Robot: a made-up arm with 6 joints. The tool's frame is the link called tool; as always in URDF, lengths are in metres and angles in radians. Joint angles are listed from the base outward.
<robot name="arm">
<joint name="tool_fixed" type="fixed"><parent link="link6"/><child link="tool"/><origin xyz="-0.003 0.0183 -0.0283" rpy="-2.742 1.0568 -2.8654"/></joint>
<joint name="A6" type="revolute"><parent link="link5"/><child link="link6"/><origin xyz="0.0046 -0.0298 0.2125" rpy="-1.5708 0 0"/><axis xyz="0 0 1"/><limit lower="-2.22" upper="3.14"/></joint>
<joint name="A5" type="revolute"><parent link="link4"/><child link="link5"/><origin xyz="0.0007 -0.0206 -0.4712" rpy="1.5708 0 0"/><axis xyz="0 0 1"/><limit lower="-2.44" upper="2.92"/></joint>
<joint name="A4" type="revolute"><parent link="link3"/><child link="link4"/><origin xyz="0.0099 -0.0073 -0.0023" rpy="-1.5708 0 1.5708"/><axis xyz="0 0 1"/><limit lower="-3.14" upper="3.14"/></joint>
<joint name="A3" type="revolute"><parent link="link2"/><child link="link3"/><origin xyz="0.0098 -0.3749 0.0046" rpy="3.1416 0 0"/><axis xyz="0 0 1"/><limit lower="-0.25" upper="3.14"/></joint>
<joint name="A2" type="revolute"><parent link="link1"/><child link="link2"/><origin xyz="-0.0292 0.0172 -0.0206" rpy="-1.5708 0 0"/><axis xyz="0 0 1"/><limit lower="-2.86" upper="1.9"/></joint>
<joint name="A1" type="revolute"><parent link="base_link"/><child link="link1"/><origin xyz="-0.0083 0.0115 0.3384" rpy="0 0 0"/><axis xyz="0 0 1"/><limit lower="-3.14" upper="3.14"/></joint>
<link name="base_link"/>
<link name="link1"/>
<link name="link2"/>
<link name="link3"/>
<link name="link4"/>
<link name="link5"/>
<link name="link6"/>
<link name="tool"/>
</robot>
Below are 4 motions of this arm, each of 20 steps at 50 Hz.
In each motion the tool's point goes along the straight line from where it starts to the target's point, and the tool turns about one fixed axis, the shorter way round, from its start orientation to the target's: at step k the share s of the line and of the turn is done. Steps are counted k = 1, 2, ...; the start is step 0. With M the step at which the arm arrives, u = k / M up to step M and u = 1 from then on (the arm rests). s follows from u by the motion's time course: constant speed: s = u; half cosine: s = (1 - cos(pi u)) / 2; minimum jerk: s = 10 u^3 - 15 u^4 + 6 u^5.
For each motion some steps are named. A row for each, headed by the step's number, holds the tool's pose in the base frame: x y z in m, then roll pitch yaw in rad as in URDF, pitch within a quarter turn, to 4 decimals.
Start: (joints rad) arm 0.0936 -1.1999 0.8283 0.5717 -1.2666 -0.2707
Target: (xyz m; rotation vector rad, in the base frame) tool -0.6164 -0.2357 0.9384 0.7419 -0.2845 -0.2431
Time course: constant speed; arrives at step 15
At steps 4, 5, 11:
4: -0.6366 -0.2344 0.9009 0.6771 -0.1725 -0.4366
5: -0.6348 -0.2345 0.9043 0.6863 -0.1717 -0.4266
11: -0.6238 -0.2352 0.9248 0.7414 -0.1687 -0.3662

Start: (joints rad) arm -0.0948 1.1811 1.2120 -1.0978 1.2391 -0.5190
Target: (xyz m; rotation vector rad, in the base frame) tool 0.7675 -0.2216 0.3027 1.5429 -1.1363 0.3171
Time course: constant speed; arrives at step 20
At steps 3, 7, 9, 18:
3: 0.7883 -0.1965 0.2953 1.8563 -0.5009 -0.7358
7: 0.7834 -0.2024 0.2971 1.8998 -0.5732 -0.7363
9: 0.7810 -0.2054 0.2979 1.9224 -0.6093 -0.7380
18: 0.7699 -0.2186 0.3018 2.0343 -0.7710 -0.7602

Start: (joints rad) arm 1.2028 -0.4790 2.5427 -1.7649 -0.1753 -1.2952
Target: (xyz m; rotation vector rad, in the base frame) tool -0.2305 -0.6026 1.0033 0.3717 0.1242 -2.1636
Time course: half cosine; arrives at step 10
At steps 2, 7, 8, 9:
2: -0.3059 -0.6229 0.9540 0.0331 0.3910 -2.2793
7: -0.2477 -0.6072 0.9921 0.0477 0.3324 -2.2004
8: -0.2385 -0.6047 0.9981 0.0496 0.3231 -2.1881
9: -0.2325 -0.6031 1.0020 0.0507 0.3170 -2.1803

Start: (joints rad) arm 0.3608 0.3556 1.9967 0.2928 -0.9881 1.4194
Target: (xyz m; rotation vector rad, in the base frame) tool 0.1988 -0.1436 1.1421 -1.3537 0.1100 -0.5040
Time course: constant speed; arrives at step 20
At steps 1, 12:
1: 0.1350 -0.1647 1.1644 -0.9164 -0.5836 -0.5687
12: 0.1720 -0.1525 1.1515 -1.1734 -0.3744 -0.4653

